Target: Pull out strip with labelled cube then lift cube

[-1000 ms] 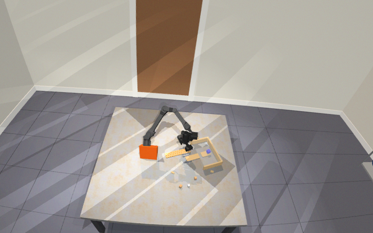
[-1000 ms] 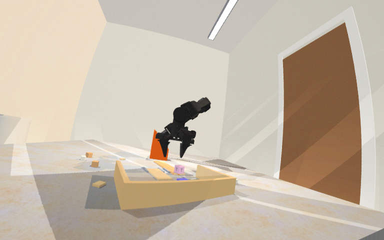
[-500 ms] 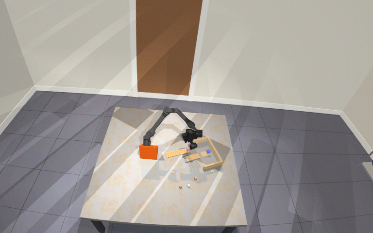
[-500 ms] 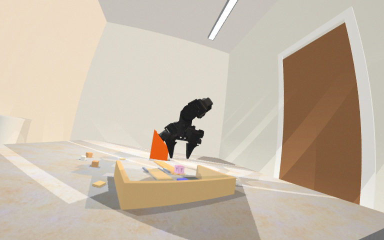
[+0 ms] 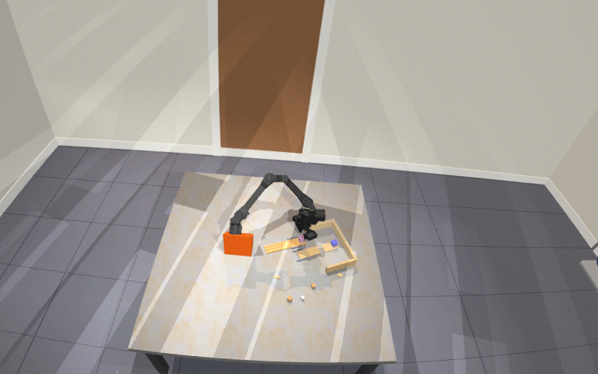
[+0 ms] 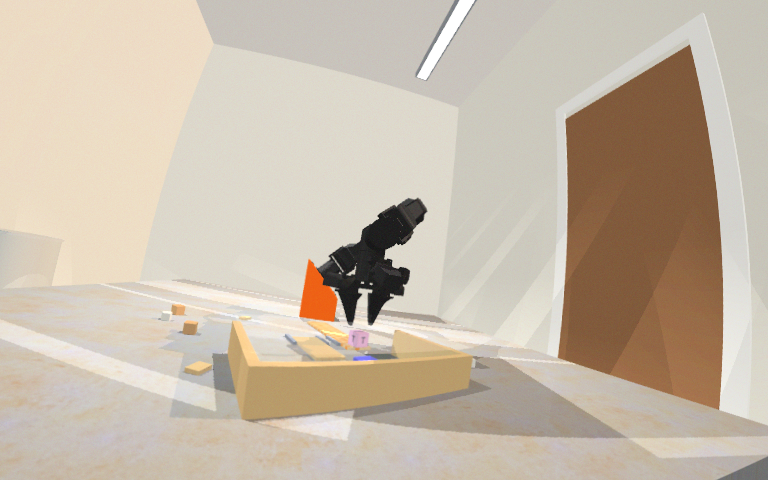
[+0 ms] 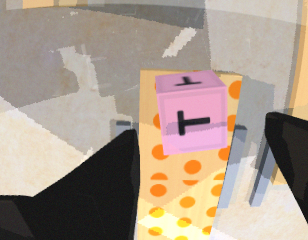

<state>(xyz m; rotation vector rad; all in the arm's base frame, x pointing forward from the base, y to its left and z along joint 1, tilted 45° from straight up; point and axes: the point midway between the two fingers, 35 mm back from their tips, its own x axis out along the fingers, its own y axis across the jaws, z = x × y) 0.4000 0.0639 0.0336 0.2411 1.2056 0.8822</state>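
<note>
The pink labelled cube is 30 mm below my gripper tip. Round my gripper tip: dotted strip (110 mm behind, 40 mm to the right, 50 mm below).
</note>
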